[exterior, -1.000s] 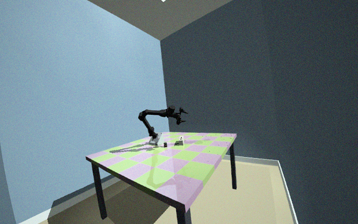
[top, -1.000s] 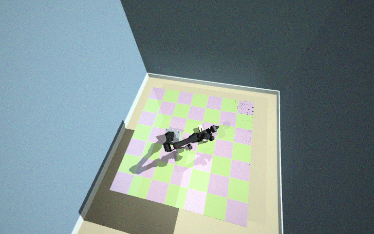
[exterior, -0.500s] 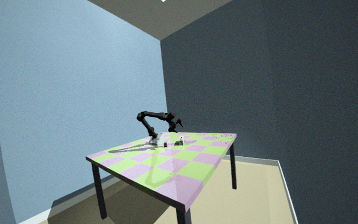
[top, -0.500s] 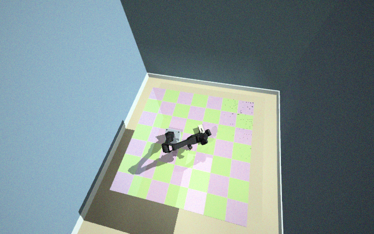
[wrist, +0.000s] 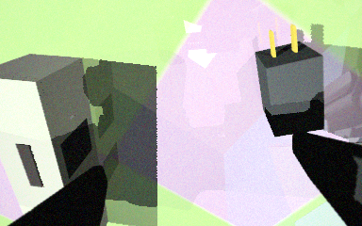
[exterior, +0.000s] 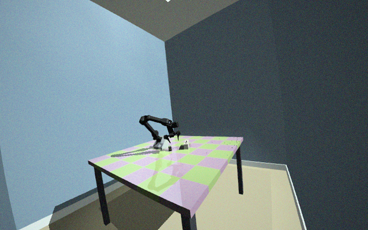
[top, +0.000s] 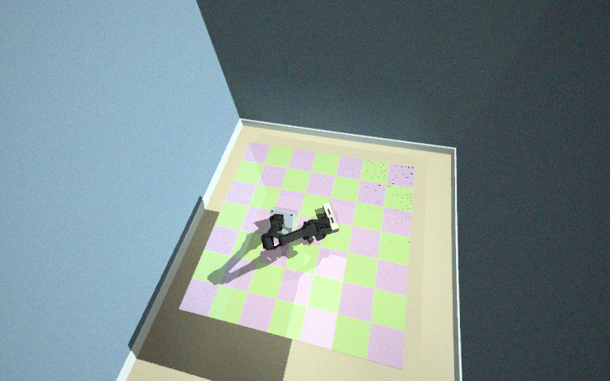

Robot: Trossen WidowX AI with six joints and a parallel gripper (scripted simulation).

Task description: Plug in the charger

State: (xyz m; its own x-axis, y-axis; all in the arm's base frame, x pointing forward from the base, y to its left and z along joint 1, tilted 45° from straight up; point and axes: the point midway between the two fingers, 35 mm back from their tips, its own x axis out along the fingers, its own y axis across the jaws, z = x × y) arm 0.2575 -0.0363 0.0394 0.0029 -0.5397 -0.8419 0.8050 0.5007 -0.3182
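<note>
My gripper tip is now 30 mm past the charger, 50 mm to the left of it and 70 mm above it.
</note>
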